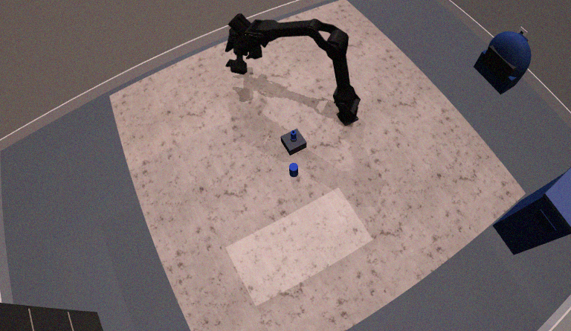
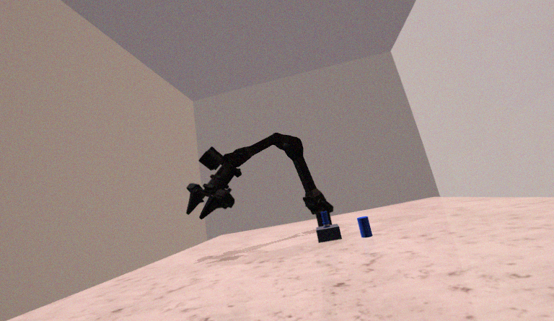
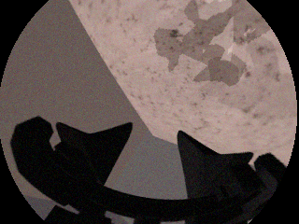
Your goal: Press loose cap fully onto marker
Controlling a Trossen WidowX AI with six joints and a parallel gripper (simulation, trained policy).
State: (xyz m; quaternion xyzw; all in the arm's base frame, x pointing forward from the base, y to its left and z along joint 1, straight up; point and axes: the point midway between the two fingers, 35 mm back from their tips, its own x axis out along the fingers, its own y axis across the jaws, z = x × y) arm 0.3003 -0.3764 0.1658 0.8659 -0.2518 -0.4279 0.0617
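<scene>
My gripper tip is now 500 mm to the right of the blue cap, 110 mm above it and 20 mm past it. From my gripper tip the other things lie so: dark grey holder block: 400 mm to the left, 120 mm below, 80 mm behind.
</scene>
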